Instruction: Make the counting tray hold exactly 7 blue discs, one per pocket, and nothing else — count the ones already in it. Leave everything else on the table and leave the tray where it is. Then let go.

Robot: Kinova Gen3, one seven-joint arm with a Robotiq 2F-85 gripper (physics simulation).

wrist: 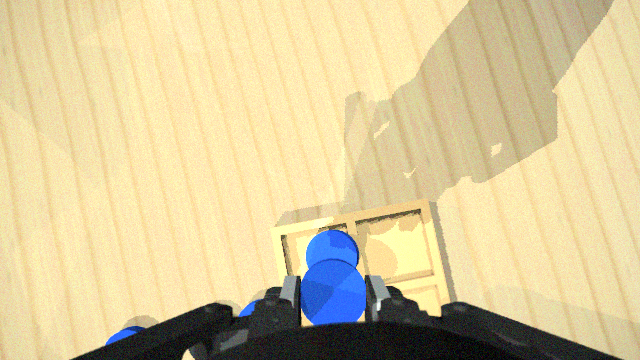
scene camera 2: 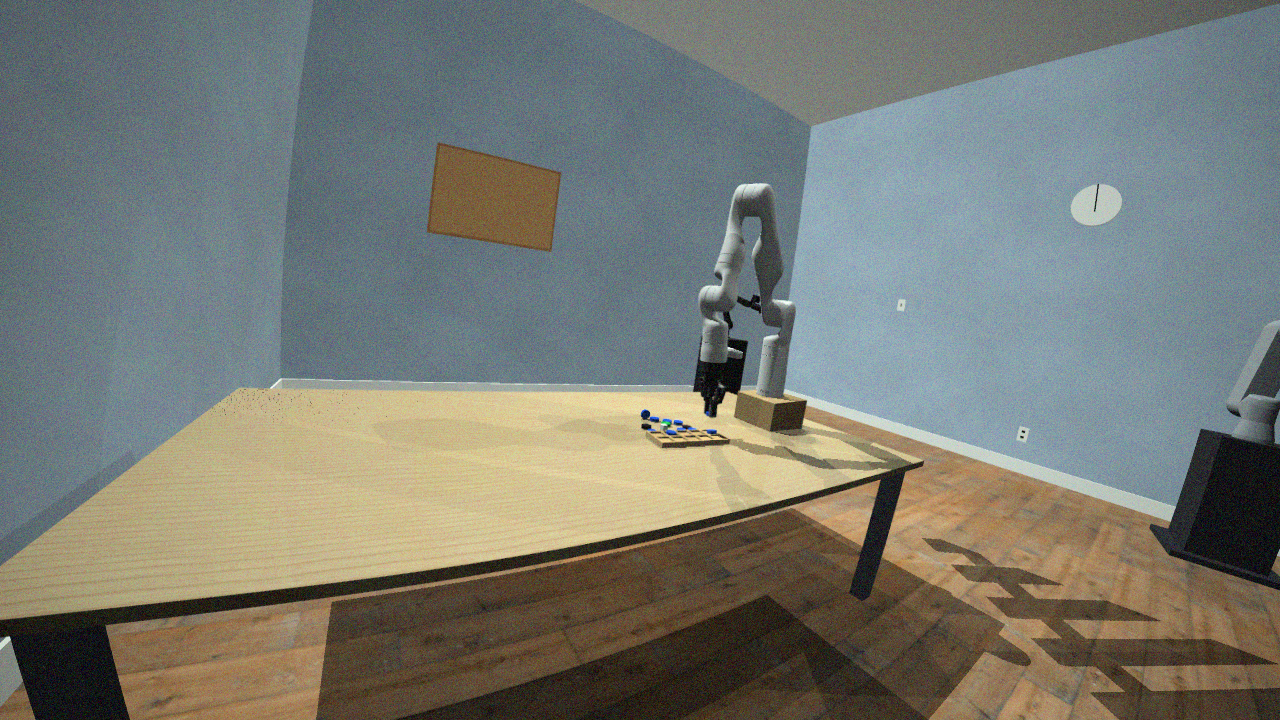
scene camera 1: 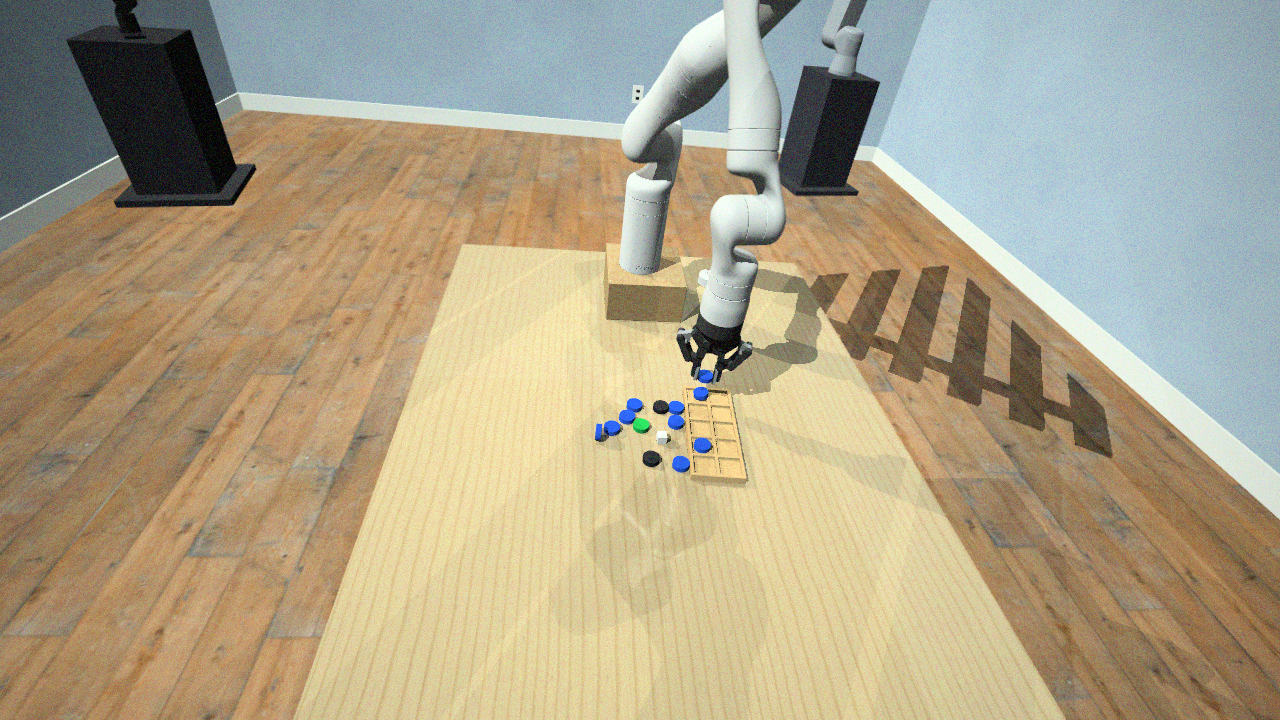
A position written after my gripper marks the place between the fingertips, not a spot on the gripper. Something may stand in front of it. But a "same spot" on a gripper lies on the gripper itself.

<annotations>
My gripper shows in the wrist view [332,297], in scene camera 2 and in scene camera 1. A wooden counting tray shows in the wrist view [398,242], in scene camera 2 and in scene camera 1. The same spot on my gripper: [scene camera 1: 744,351] is [scene camera 2: 716,389]. One and the same spot on the wooden counting tray: [scene camera 2: 697,437] is [scene camera 1: 719,422].
</annotations>
